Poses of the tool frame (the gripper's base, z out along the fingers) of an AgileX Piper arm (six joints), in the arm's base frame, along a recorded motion.
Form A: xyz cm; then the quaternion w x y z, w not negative.
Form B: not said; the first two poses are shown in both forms.
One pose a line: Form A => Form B
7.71 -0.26 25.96 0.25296 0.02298 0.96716 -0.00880 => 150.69 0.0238 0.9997 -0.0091 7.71 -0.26 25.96
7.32 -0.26 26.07 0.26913 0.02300 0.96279 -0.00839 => 148.77 0.0239 0.9997 -0.0087 7.32 -0.26 26.07
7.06 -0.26 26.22 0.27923 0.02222 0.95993 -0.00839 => 147.57 0.0231 0.9997 -0.0087 7.06 -0.26 26.22
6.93 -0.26 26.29 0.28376 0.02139 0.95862 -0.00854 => 147.03 0.0223 0.9997 -0.0089 6.93 -0.26 26.29
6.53 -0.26 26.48 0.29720 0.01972 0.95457 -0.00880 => 145.42 0.0207 0.9997 -0.0092 6.53 -0.26 26.48
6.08 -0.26 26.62 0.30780 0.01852 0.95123 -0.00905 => 144.15 0.0195 0.9998 -0.0095 6.08 -0.26 26.62
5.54 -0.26 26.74 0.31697 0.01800 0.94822 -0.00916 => 143.04 0.0190 0.9998 -0.0097 5.54 -0.26 26.74
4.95 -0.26 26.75 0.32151 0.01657 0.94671 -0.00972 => 142.49 0.0175 0.9998 -0.0103 4.95 -0.26 26.75
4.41 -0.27 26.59 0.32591 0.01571 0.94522 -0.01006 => 141.96 0.0166 0.9998 -0.0106 4.41 -0.27 26.59
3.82 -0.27 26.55 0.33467 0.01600 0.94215 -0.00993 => 140.90 0.0170 0.9998 -0.0105 3.82 -0.27 26.55
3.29 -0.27 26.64 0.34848 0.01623 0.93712 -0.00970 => 139.21 0.0173 0.9998 -0.0103 3.29 -0.27 26.64
